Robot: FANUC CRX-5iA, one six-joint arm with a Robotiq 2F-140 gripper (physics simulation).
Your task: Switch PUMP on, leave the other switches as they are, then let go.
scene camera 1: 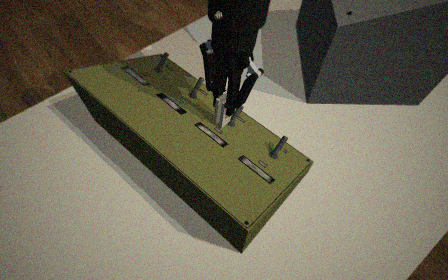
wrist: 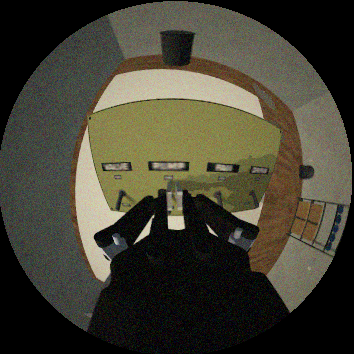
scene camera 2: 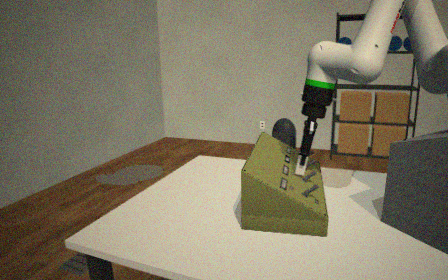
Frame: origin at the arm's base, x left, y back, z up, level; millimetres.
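Seen in the pictures: gripper, between the fingertips: (scene camera 1: 221, 121) (wrist: 172, 187) (scene camera 2: 299, 173).
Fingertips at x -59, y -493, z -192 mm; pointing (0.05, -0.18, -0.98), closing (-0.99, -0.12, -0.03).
Observation:
Pixels of each thing's middle, then the offset from my fingertips to it. Level surfaces: height alone.
- olive sloped panel, middle of its body: (scene camera 1: 190, 136) (wrist: 192, 165) (scene camera 2: 283, 180) dx -45, dy -58, dz -49 mm
- PUMP lever, middle of its body: (scene camera 1: 236, 114) (scene camera 2: 310, 175) dx +7, dy +38, dz -1 mm
- VALVE lever, middle of its body: (scene camera 1: 279, 145) (wrist: 118, 201) (scene camera 2: 311, 189) dx +127, dy +48, dz -1 mm
- FAN lever, middle of its body: (scene camera 1: 197, 86) (wrist: 219, 203) dx -112, dy +27, dz -1 mm
- DRIVE lever, middle of its body: (scene camera 1: 162, 61) (wrist: 254, 199) dx -232, dy +17, dz -1 mm
- white table, height of its surface: dz -115 mm
The olive sloped panel (scene camera 1: 165, 135) (scene camera 2: 280, 210) (wrist: 175, 130) has four levers and blurred labels. The PUMP lever (scene camera 1: 236, 116) (scene camera 2: 310, 175) leans away from its label (scene camera 1: 211, 134) (wrist: 168, 165); the fingers hide it in the wrist view. The VALVE lever (scene camera 1: 279, 146) (scene camera 2: 310, 190) (wrist: 120, 201), FAN lever (scene camera 1: 197, 87) (wrist: 218, 198) and DRIVE lever (scene camera 1: 162, 62) (wrist: 254, 198) lean away from their labels too. My gripper (scene camera 1: 219, 114) (scene camera 2: 300, 167) (wrist: 172, 187) is shut, its pads low over the panel, beside the PUMP lever on its label side. I see no lever between them.
The panel stands on a white table (scene camera 1: 125, 215) (scene camera 2: 165, 215). A large grey box (scene camera 1: 380, 60) (scene camera 2: 415, 180) stands beyond the panel's lever side. A black bin (wrist: 177, 47) and a shelf rack (scene camera 2: 337, 85) stand farther off.

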